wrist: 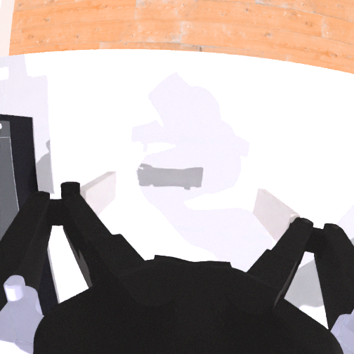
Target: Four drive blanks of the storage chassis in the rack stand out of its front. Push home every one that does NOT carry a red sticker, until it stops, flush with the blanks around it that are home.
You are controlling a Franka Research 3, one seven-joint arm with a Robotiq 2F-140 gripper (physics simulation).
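Note:
Part of the storage chassis in the rack (pixel 25 165) shows at the left edge, as a black side wall with a strip of grey front (pixel 6 170) beside it. The drive blanks that stand out and any red sticker do not show in this view. My gripper (pixel 185 192) is open, with nothing between its two pale fingertips. It hangs above the white surface, to the right of the chassis. The left finger is nearest the chassis, and the gripper's own body hides the lower part of the view.
A white table top (pixel 290 125) lies under the gripper, with grey shadows of the arm on it. A wooden floor (pixel 200 25) shows beyond its curved far edge at the top. The black chassis wall bounds the left side.

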